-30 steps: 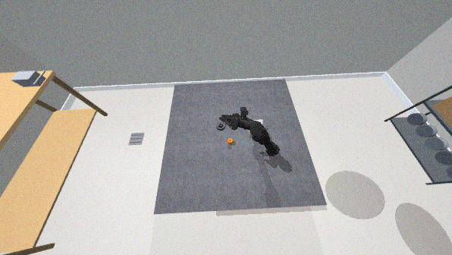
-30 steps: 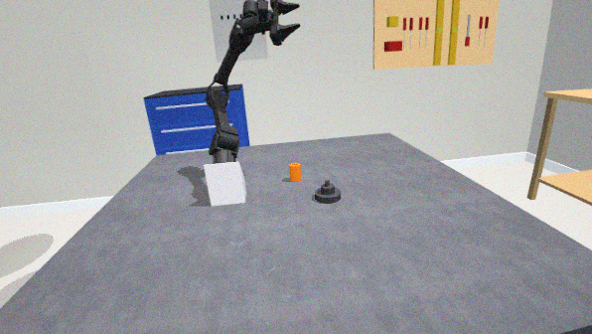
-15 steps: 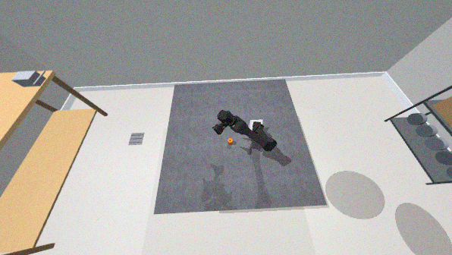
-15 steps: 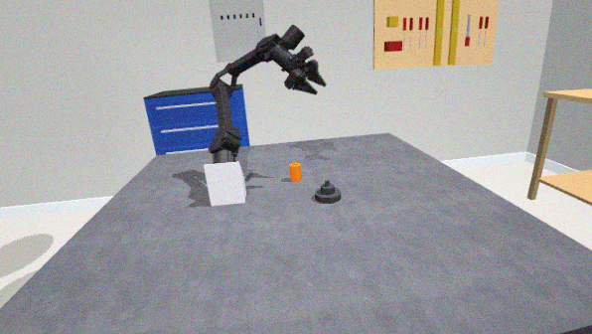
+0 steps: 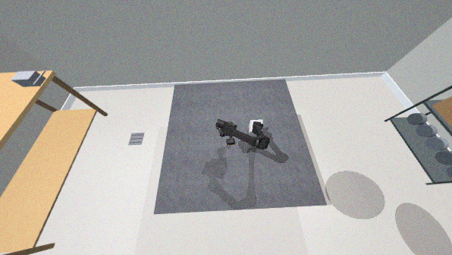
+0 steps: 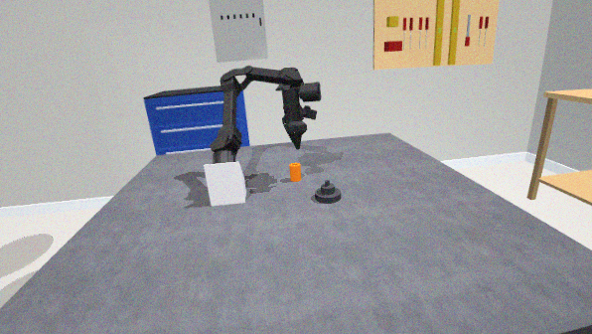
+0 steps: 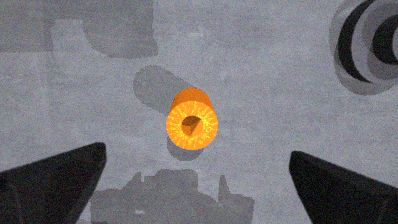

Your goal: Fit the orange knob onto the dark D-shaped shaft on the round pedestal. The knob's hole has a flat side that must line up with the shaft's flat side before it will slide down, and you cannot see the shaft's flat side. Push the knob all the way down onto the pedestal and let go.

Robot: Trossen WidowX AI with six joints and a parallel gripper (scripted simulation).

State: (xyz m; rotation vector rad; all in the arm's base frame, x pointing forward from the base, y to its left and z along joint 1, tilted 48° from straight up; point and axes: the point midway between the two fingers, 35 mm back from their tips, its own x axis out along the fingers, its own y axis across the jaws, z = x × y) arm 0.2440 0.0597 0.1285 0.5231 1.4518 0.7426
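Now: gripper tip 100 mm above the orange knob and 10 mm past it. The rest, counted from my gripper tip: round pedestal 170 mm to the right, 100 mm below, 90 mm ahead.
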